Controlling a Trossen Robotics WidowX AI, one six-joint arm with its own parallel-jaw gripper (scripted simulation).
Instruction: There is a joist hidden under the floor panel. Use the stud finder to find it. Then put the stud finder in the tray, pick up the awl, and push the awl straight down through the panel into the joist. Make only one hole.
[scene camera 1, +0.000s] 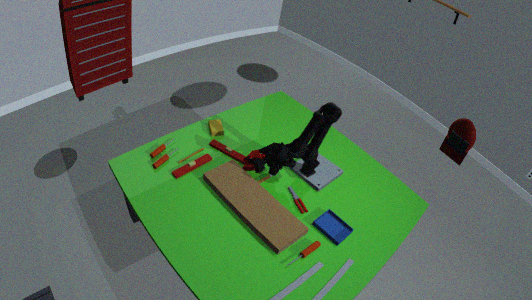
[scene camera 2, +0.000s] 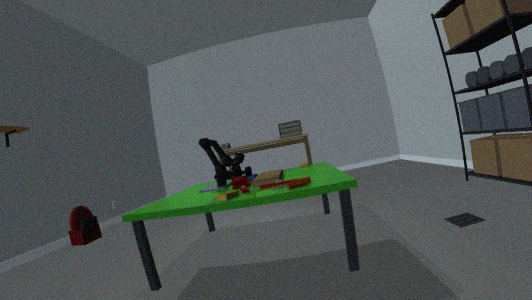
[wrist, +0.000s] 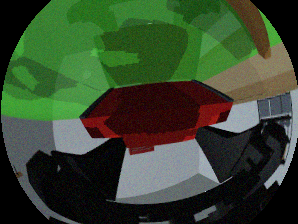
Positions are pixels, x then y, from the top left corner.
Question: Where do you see my gripper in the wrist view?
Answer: At 159, 129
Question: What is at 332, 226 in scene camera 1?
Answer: A blue tray.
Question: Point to a red stud finder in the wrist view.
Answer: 143, 115
